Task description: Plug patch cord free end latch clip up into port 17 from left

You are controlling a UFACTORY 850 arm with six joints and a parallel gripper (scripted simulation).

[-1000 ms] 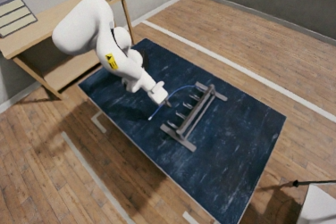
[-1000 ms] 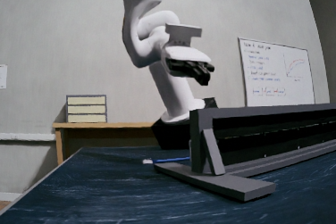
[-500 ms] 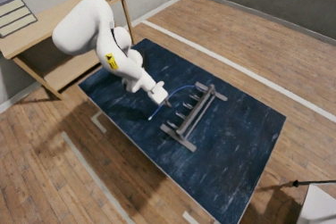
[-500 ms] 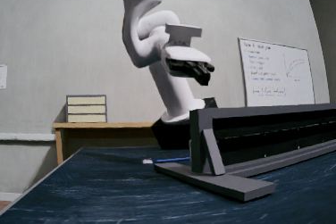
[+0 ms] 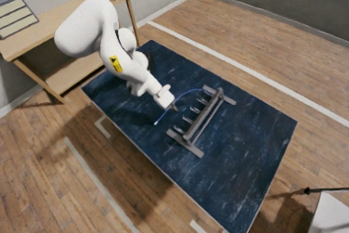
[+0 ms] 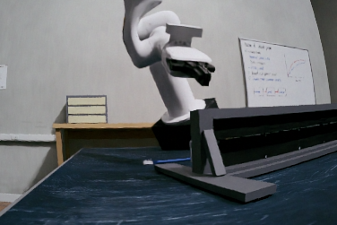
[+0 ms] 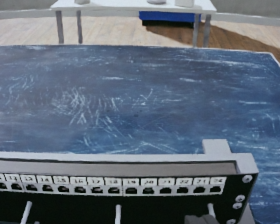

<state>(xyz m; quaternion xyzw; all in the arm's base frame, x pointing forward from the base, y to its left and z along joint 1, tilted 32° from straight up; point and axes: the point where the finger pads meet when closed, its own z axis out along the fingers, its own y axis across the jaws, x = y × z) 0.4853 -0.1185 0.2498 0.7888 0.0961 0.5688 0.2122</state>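
The white plug lies 110 mm behind my hand, 90 mm to the right of it and 180 mm below it.
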